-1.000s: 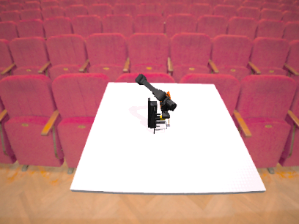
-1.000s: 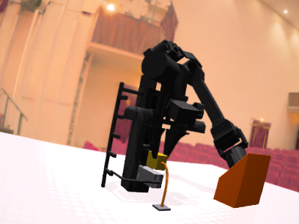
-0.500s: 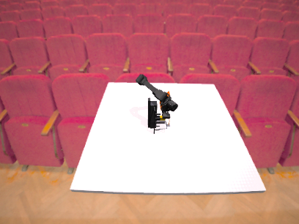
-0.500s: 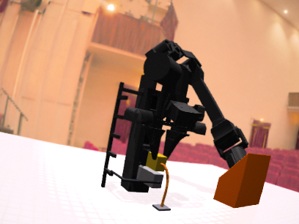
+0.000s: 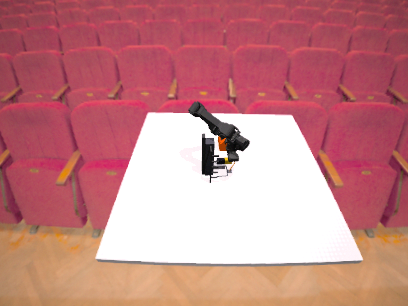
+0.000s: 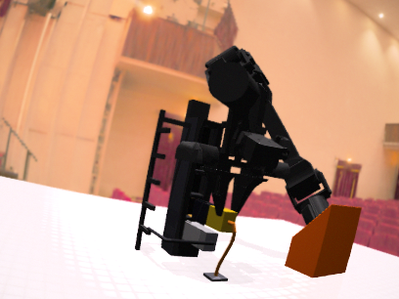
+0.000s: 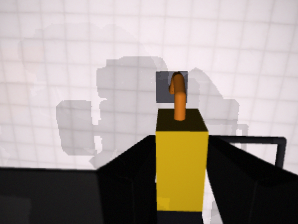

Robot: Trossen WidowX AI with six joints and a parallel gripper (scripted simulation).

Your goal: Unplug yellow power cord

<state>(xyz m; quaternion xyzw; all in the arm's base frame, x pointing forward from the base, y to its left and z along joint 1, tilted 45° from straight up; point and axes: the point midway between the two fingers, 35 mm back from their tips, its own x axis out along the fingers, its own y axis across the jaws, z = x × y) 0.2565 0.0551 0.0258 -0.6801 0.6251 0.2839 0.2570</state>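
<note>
Right now the yellow plug is 3 cm to the right of my gripper tip and 1 cm ahead of it. The rest, counted from my gripper tip: grey pad 10 cm below, 1 cm to the left.
</note>
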